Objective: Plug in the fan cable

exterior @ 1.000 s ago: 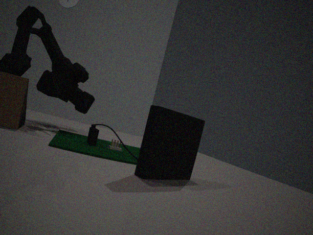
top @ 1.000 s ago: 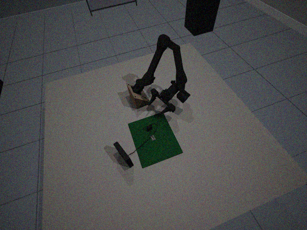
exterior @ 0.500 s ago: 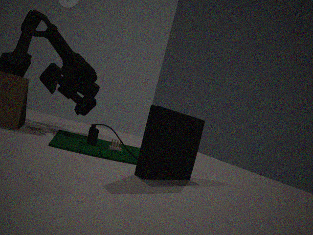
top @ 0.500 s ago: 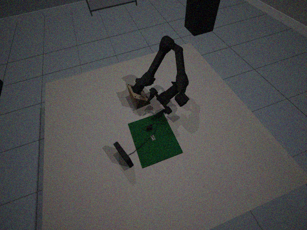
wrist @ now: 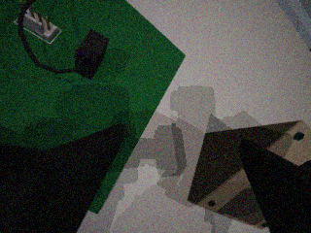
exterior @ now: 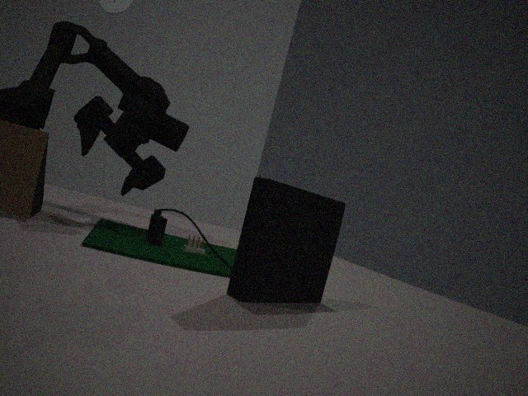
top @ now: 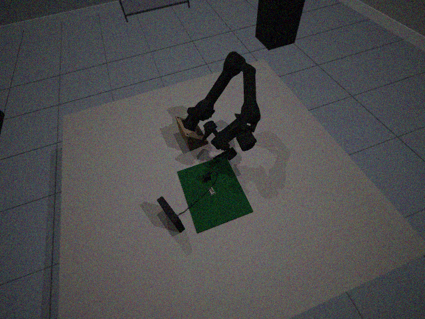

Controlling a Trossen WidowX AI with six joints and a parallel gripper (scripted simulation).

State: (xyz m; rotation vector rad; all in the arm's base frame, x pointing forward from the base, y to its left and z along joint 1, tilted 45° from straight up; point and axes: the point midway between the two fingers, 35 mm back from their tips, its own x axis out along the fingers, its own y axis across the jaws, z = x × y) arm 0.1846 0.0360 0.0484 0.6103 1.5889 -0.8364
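The black plug lies 10 cm ahead of my gripper tip, 4 cm to the right of it and 6 cm below it. The rest, counted from my gripper tip: green board: 16 cm ahead, 4 cm to the right, 10 cm below; then white four-pin fan header: 16 cm ahead, 4 cm to the right, 8 cm below; then black fan: 22 cm ahead, 22 cm to the right, 2 cm below.
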